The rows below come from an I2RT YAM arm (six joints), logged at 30 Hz.
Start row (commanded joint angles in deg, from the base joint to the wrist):
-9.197 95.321 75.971 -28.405 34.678 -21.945
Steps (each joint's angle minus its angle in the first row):
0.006 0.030 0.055 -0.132 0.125 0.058
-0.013 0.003 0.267 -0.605 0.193 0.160
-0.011 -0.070 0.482 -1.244 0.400 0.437
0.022 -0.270 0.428 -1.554 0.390 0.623
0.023 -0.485 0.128 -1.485 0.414 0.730
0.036 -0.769 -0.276 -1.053 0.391 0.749
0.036 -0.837 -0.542 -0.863 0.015 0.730
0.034 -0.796 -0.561 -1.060 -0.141 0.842
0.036 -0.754 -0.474 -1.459 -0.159 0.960
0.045 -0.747 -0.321 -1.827 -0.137 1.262
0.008 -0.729 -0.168 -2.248 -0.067 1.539
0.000 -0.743 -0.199 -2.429 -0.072 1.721
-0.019 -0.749 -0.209 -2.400 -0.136 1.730
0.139 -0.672 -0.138 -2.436 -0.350 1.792
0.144 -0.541 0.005 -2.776 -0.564 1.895
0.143 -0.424 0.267 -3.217 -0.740 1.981
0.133 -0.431 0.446 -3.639 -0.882 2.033
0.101 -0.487 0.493 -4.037 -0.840 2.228
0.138 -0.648 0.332 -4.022 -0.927 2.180
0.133 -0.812 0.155 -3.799 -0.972 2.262
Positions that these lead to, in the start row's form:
-9.191 95.351 76.026 -28.537 34.803 -21.887
-9.210 95.324 76.238 -29.010 34.871 -21.785
-9.208 95.251 76.453 -29.649 35.078 -21.508
-9.175 95.051 76.399 -29.959 35.068 -21.322
-9.174 94.836 76.099 -29.890 35.092 -21.215
-9.161 94.552 75.695 -29.458 35.069 -21.196
-9.161 94.484 75.429 -29.268 34.693 -21.215
-9.163 94.525 75.410 -29.465 34.537 -21.103
-9.161 94.567 75.497 -29.864 34.519 -20.985
-9.152 94.574 75.650 -30.232 34.541 -20.683
-9.189 94.592 75.803 -30.653 34.611 -20.406
-9.197 94.578 75.772 -30.834 34.606 -20.224
-9.216 94.572 75.762 -30.805 34.542 -20.215
-9.058 94.649 75.833 -30.841 34.328 -20.153
-9.053 94.780 75.976 -31.181 34.114 -20.050
-9.054 94.897 76.238 -31.622 33.938 -19.964
-9.064 94.890 76.417 -32.044 33.796 -19.912
-9.096 94.834 76.464 -32.442 33.838 -19.717
-9.059 94.673 76.303 -32.427 33.751 -19.765
-9.064 94.509 76.126 -32.204 33.706 -19.683

